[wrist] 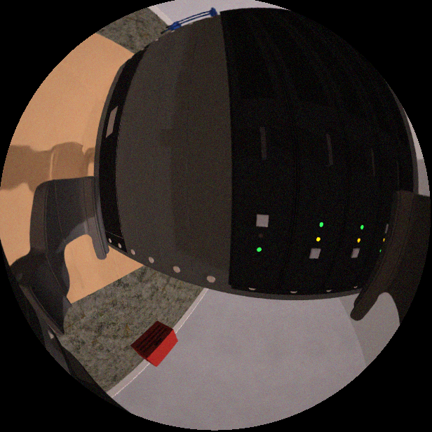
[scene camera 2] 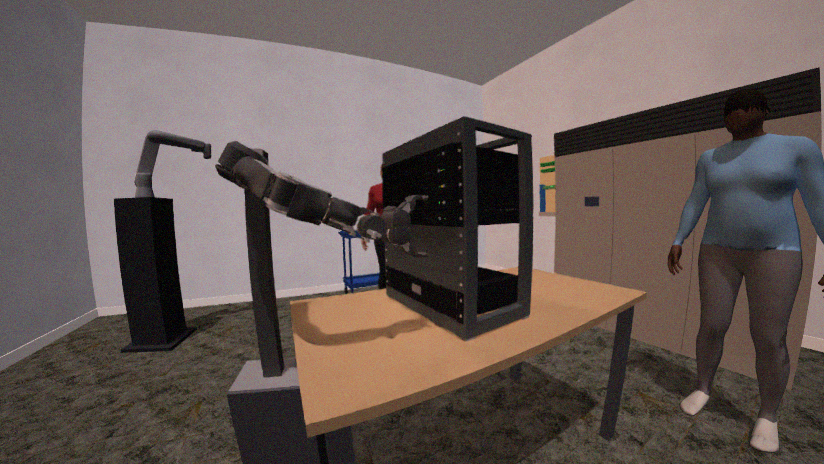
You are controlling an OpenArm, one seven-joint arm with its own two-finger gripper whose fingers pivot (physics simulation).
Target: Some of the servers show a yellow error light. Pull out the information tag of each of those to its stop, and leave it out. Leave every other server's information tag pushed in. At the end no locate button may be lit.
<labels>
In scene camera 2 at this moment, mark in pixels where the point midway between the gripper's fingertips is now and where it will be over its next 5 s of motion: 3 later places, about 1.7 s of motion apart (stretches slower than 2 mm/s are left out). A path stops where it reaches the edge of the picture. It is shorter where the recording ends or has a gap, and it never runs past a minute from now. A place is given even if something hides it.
My gripper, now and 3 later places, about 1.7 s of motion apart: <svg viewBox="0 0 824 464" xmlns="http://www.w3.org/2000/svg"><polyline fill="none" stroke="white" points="423,226 413,195 429,179 432,177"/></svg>
</labels>
